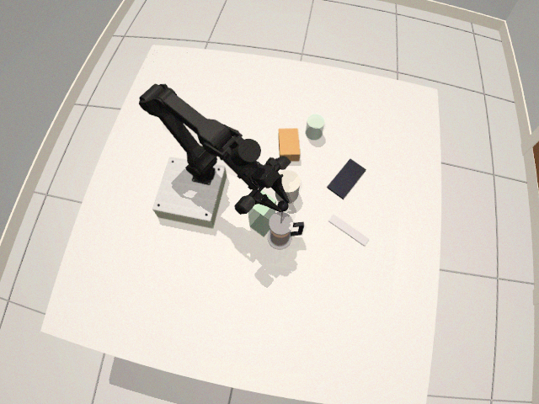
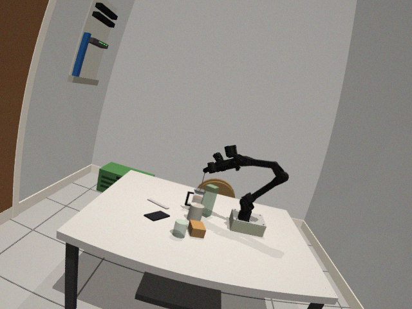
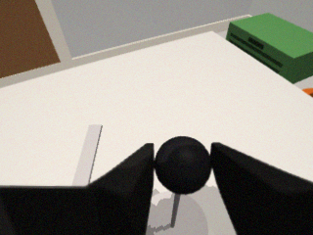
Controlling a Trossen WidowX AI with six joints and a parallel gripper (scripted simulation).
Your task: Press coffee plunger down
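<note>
Now: gripper tip 10 mm short of the glass coffee press, 10 mm to the right of it and 140 mm above it. The rest, counted from my gripper tip: pale green box 70 mm behind, 30 mm to the left, 170 mm below.
</note>
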